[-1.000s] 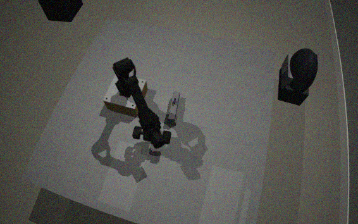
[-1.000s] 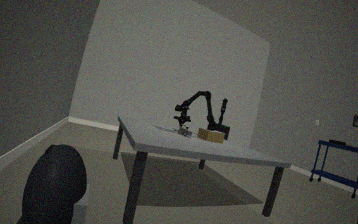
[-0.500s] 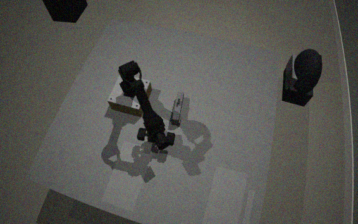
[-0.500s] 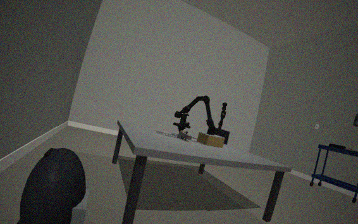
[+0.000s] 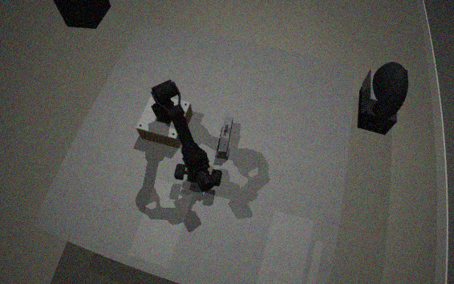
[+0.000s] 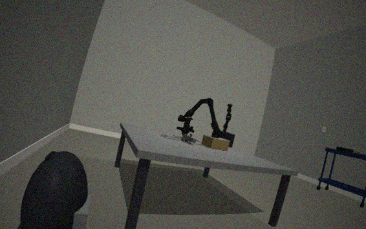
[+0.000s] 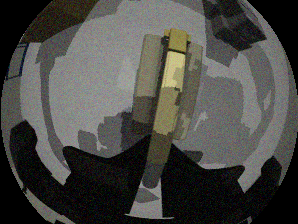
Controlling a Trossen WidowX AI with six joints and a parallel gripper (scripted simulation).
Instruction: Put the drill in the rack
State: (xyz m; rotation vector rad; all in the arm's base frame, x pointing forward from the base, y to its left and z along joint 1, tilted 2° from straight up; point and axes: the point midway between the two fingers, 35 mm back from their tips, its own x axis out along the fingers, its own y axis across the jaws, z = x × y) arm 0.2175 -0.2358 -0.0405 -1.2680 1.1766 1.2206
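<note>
Now: gripper tip 4 cm to the right of the drill and 3 cm below it. From my gripper tip the other things lie so: rack (5 cm to the left); grey fixture (6 cm ahead, 22 cm to the left, 2 cm above).
</note>
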